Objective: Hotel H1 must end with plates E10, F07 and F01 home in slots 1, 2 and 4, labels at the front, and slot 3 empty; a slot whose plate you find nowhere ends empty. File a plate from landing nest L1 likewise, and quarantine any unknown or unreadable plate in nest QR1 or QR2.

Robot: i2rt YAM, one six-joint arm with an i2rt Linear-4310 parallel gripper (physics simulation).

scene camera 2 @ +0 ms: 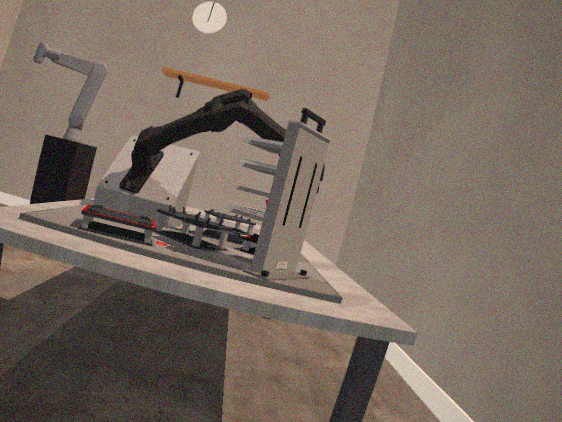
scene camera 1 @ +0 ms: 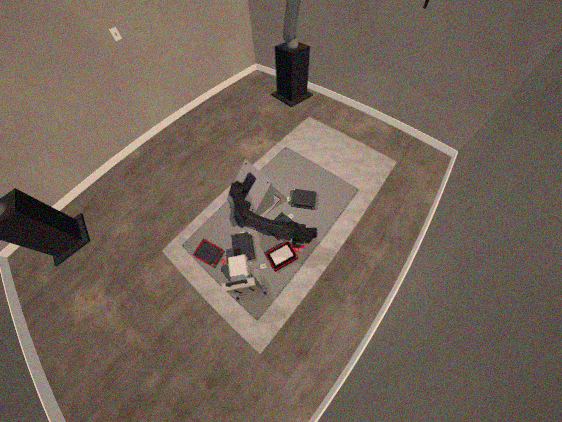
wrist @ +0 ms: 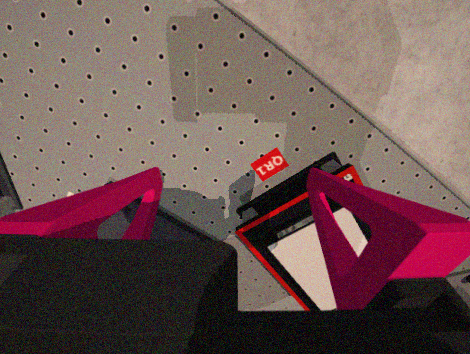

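Where they show: gripper, fingertip midpoint: (wrist: 234, 175); arm's base, origin of the base link: (scene camera 2: 142, 170) (scene camera 1: 246, 187).
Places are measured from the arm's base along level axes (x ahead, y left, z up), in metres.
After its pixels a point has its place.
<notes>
Hotel H1 (scene camera 1: 240, 284) @(x 0.520, y -0.380, z 0.187 m) (scene camera 2: 295, 200) @(x 0.518, y -0.405, z 0.029 m) is an upright grey tower with shelves on one side. A pale flat surface (scene camera 1: 237, 265) @(x 0.429, y -0.341, z 0.144 m) shows at its top level; whether it is a plate is unclear. Its lowest level (scene camera 2: 248, 210) @(x 0.423, y -0.385, z -0.019 m) looks ridged. No plate labels are readable. Red-rimmed nest QR1 (wrist: 287, 186) @(x 0.496, y -0.038, z -0.135 m) holds a white-topped plate (scene camera 1: 282, 254) @(x 0.480, y -0.107, z -0.085 m) (wrist: 295, 260) @(x 0.459, y -0.077, z -0.085 m). Red-rimmed nest QR2 (scene camera 1: 208, 252) @(x 0.160, y -0.447, z -0.100 m) (scene camera 2: 120, 216) @(x 0.162, y -0.461, z -0.100 m) shows a dark top without a white plate. My gripper (wrist: 234, 175) @(x 0.493, y 0.032, z -0.060 m) is open and empty above the board beside QR1, its right finger overlapping QR1 in the wrist view. Nest L1 cannot be identified.
Dark raised nests (scene camera 1: 303, 198) @(x 0.283, y 0.260, z -0.089 m) (scene camera 1: 243, 245) @(x 0.279, y -0.250, z -0.080 m) stand on the perforated board (scene camera 1: 325, 187) @(x 0.306, y 0.471, z -0.139 m) (wrist: 100, 75) @(x 0.456, y 0.166, z -0.139 m); one is close beside the hotel. The grey arm base housing (scene camera 1: 257, 182) @(x 0.059, y 0.060, z 0.059 m) (scene camera 2: 170, 172) @(x 0.092, y 0.019, z 0.016 m) stands at the board's edge. A red QR1 tag (wrist: 270, 164) @(x 0.500, y -0.009, z -0.139 m) lies beside that nest.
</notes>
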